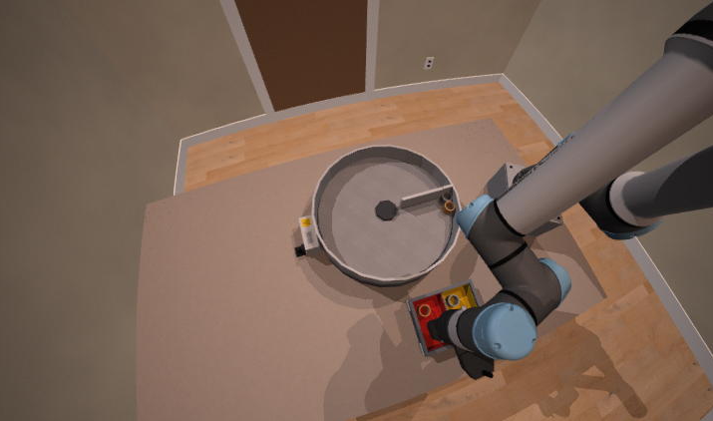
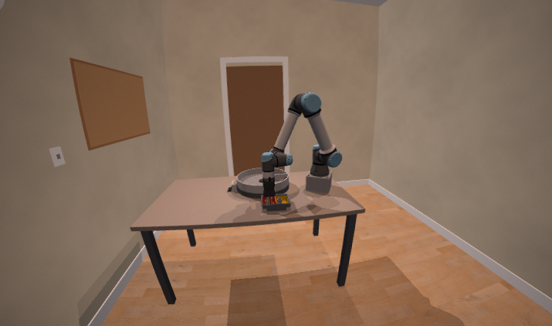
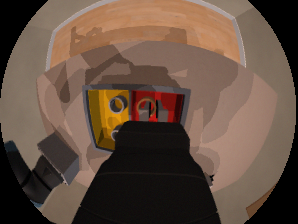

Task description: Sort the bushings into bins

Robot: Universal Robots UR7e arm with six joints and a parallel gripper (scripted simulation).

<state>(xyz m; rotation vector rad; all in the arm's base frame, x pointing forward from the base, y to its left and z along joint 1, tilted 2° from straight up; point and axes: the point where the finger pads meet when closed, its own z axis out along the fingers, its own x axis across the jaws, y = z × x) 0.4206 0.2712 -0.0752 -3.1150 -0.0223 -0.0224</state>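
Right now my hand is 40 mm to the left of the red bin, 40 mm past it and 10 mm above it. Also, from my hand: turntable: 370 mm to the right, 30 mm ahead, 20 mm above.
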